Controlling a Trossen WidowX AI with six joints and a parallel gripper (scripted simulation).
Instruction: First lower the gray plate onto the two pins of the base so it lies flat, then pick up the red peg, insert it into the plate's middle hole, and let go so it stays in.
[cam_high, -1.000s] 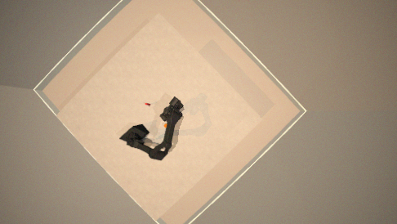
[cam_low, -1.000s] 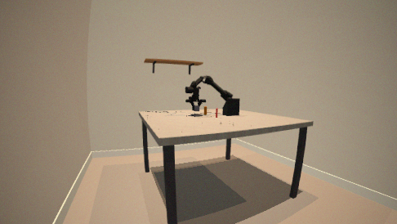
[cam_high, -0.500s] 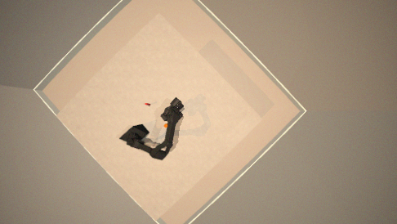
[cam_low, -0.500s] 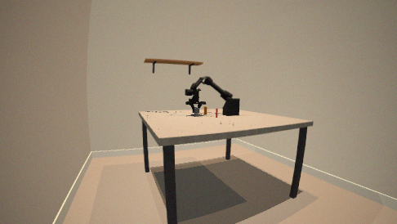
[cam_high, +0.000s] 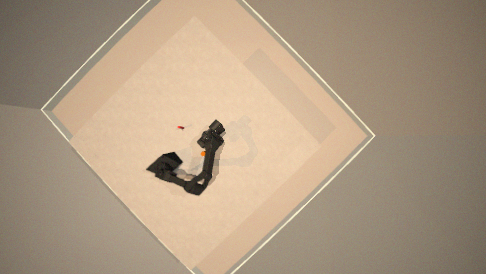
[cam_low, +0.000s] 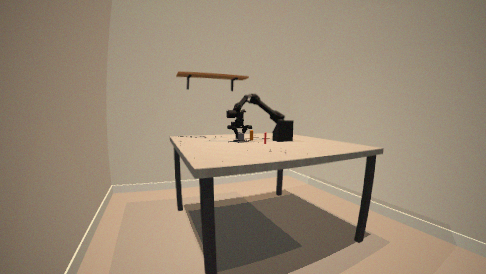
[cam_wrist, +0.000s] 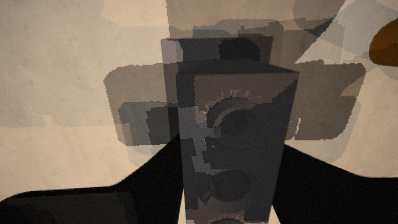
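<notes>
The base is 2 cm below my gripper tip. Round my gripper tip: gray plate 3 cm above; then red peg 11 cm behind, 20 cm to the left, 2 cm above; then small orange part 12 cm behind, 4 cm to the right, 2 cm above.
</notes>
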